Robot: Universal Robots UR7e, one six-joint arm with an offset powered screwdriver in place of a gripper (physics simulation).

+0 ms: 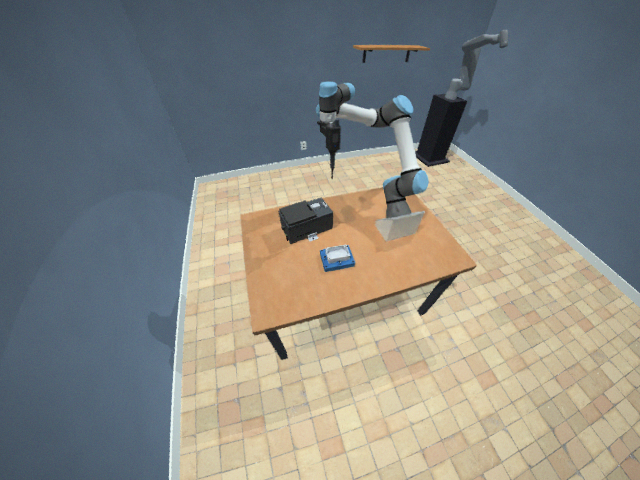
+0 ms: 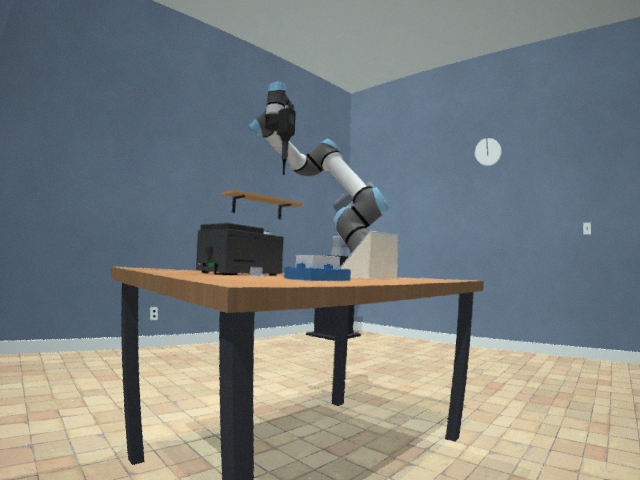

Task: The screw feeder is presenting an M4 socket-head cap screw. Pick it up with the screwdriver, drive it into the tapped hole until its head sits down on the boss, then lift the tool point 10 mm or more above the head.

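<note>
My screwdriver (image 1: 331, 177) (image 2: 283, 173) points straight down, with its tip high above the table. Whether a screw is on its tip is too small to tell. The black screw feeder (image 1: 306, 221) (image 2: 240, 253) stands on the table, lower than the tip. A small light-coloured piece (image 1: 312, 237) (image 2: 256, 270) sits at the feeder's front foot. The screw itself is too small to make out. A blue fixture (image 1: 338, 266) (image 2: 316, 274) lies in front of the feeder and bears a light grey part (image 1: 338, 253) (image 2: 316, 260). The tapped hole and boss cannot be made out.
The wooden table (image 1: 289, 294) (image 2: 227, 294) bears everything. A pale angled panel (image 1: 400, 227) (image 2: 382, 255) stands by the arm's base at the right. A wall shelf (image 1: 391, 47) (image 2: 261, 198) hangs behind. A second grey arm (image 1: 469, 64) stands on a black pedestal (image 1: 440, 129) beyond the table.
</note>
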